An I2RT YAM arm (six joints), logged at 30 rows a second.
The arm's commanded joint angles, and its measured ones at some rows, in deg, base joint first. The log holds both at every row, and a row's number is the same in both.
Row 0, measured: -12.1, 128.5, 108.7, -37.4, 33.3, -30.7
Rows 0 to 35, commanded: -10.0, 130.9, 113.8, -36.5, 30.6, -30.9; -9.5, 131.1, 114.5, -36.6, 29.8, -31.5; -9.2, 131.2, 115.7, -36.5, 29.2, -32.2; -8.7, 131.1, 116.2, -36.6, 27.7, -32.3; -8.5, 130.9, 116.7, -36.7, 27.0, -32.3; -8.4, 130.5, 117.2, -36.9, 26.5, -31.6; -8.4, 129.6, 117.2, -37.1, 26.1, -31.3; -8.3, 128.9, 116.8, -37.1, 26.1, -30.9; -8.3, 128.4, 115.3, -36.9, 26.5, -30.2; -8.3, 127.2, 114.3, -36.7, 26.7, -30.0; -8.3, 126.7, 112.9, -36.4, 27.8, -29.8; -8.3, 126.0, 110.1, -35.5, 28.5, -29.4; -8.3, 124.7, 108.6, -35.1, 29.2, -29.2; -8.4, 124.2, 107.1, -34.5, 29.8, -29.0; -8.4, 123.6, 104.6, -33.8, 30.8, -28.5; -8.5, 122.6, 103.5, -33.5, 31.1, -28.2; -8.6, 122.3, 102.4, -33.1, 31.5, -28.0; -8.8, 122.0, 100.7, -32.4, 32.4, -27.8; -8.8, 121.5, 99.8, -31.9, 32.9, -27.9; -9.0, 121.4, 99.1, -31.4, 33.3, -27.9; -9.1, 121.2, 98.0, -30.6, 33.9, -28.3; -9.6, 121.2, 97.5, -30.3, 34.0, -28.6; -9.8, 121.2, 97.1, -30.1, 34.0, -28.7; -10.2, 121.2, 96.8, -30.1, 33.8, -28.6; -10.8, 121.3, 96.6, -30.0, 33.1, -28.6; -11.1, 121.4, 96.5, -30.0, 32.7, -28.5; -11.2, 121.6, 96.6, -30.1, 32.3, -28.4; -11.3, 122.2, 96.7, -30.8, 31.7, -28.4; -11.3, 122.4, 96.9, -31.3, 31.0, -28.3; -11.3, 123.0, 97.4, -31.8, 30.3, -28.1; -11.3, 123.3, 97.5, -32.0, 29.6, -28.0; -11.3, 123.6, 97.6, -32.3, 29.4, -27.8; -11.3, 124.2, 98.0, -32.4, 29.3, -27.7; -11.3, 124.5, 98.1, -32.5, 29.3, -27.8; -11.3, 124.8, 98.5, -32.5, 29.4, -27.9; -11.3, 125.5, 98.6, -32.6, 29.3, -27.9
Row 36, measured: -11.4, 124.9, 96.5, -32.6, 30.1, -29.1
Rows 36 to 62, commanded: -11.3, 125.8, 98.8, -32.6, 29.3, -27.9; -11.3, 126.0, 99.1, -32.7, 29.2, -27.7; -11.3, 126.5, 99.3, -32.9, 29.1, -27.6; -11.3, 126.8, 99.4, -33.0, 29.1, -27.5; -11.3, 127.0, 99.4, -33.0, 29.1, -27.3; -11.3, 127.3, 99.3, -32.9, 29.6, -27.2; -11.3, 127.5, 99.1, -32.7, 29.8, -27.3; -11.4, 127.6, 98.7, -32.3, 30.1, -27.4; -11.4, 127.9, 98.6, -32.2, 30.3, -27.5; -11.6, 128.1, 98.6, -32.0, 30.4, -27.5; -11.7, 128.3, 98.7, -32.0, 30.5, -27.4; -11.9, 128.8, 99.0, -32.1, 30.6, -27.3; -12.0, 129.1, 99.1, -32.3, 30.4, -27.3; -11.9, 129.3, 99.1, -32.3, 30.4, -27.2; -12.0, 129.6, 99.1, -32.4, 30.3, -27.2; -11.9, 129.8, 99.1, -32.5, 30.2, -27.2; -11.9, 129.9, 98.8, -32.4, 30.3, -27.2; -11.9, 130.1, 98.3, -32.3, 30.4, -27.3; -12.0, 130.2, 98.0, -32.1, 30.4, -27.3; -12.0, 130.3, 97.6, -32.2, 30.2, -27.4; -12.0, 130.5, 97.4, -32.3, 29.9, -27.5; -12.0, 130.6, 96.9, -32.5, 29.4, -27.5; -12.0, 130.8, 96.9, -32.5, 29.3, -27.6; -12.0, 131.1, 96.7, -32.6, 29.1, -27.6; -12.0, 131.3, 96.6, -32.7, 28.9, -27.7; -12.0, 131.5, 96.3, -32.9, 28.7, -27.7; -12.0, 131.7, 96.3, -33.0, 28.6, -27.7
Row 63, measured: -11.6, 129.9, 97.4, -32.4, 30.2, -28.3
